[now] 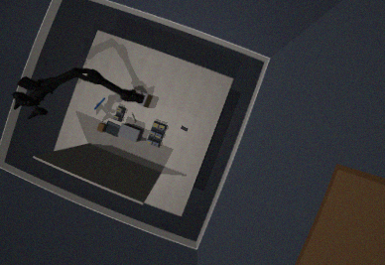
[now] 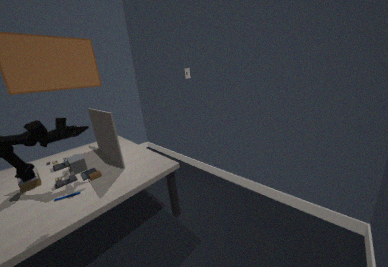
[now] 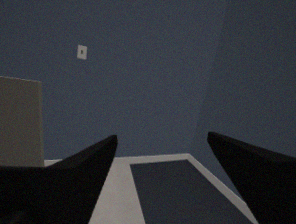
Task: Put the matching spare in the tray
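Now: gripper tip 13 cm past the grey spare block, 77 cm to the right of it and 39 cm above it. The rest, counted from my gripper tip: blue marker pen: 16 cm behind, 17 cm to the left, 42 cm below; grey-blue tray: 1 cm ahead, 35 cm to the left, 42 cm below; pale panel: 24 cm ahead, 52 cm to the left, 20 cm below.
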